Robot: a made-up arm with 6 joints.
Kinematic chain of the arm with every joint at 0, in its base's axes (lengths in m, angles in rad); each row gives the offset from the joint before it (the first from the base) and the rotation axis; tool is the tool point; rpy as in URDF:
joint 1: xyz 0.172 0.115 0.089 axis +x
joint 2: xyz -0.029 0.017 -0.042 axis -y
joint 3: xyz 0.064 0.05 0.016 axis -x
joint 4: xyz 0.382 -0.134 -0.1 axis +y
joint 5: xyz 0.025 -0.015 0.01 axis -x
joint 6: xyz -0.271 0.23 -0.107 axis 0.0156 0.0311 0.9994
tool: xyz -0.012 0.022 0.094 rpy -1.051 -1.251 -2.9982
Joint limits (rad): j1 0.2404..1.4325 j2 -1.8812..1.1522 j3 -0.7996..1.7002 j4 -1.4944..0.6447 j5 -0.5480..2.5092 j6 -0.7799..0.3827
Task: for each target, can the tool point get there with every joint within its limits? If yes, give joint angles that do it. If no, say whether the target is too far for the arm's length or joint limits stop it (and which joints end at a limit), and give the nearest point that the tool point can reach.
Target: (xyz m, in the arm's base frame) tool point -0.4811 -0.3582 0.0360
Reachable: no: joint limits stop it (at a limit: joint 2, joint 3, joint 5) | nearest point -0.1351 -0.2816 0.0446 | short by 0.355 m
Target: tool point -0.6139 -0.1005 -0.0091
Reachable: no: joint limits stop it (at a limit: joint 1, joint 2, joint 5) | nearest point -0.3915 0.0437 -0.1472 | short by 0.299 m
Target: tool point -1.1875 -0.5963 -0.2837
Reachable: no: too far | nearest point -0.4023 -0.0225 -0.3224 | short by 0.973 m
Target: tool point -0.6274 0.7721 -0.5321
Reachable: no: too far | nearest point -0.3843 0.5749 -0.3457 | short by 0.364 m
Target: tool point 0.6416 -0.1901 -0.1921
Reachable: yes | joints 1.2604 0.3878 1.4780 -1.1544 1.1769 -0.2848
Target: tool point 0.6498 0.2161 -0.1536
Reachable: yes | joints 0.4962 0.4696 -0.0252 -0.5547 1.3428 -0.0168
